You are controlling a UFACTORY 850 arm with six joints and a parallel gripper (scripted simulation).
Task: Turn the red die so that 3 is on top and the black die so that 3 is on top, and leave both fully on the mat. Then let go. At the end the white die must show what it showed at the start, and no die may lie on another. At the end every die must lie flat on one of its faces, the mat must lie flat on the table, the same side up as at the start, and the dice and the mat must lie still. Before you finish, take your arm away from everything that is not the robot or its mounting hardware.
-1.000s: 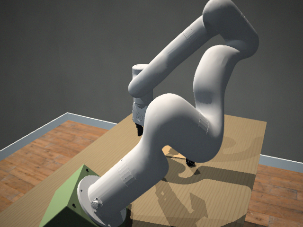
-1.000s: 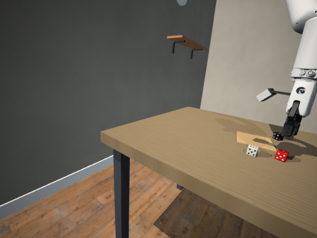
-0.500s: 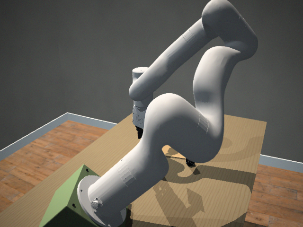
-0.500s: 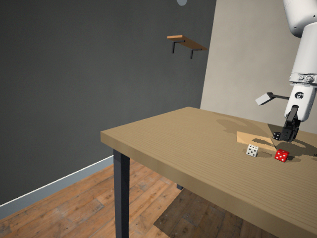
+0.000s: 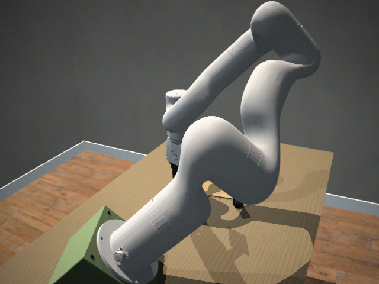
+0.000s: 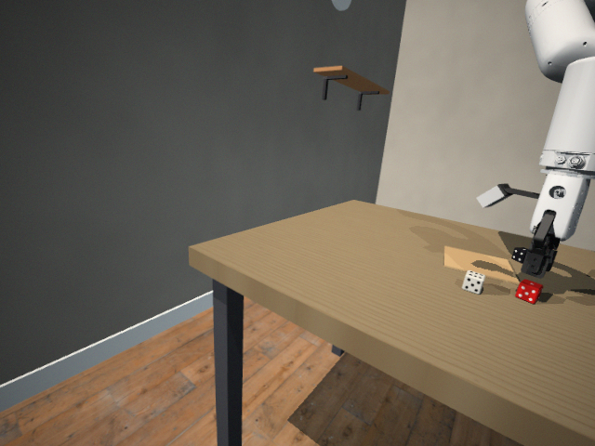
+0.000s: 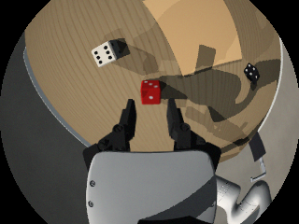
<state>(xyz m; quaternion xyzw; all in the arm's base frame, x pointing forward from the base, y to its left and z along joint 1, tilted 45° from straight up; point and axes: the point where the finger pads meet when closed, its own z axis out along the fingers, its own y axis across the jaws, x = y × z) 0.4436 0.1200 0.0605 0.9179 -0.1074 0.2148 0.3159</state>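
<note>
Right now the red die is 60 mm below my hand. Also, from my hand: tan mat 120 mm to the right, 80 mm ahead, 70 mm below; black die 230 mm to the right, 60 mm below, 20 mm behind; white die 90 mm ahead, 60 mm below, 30 mm to the left.
</note>
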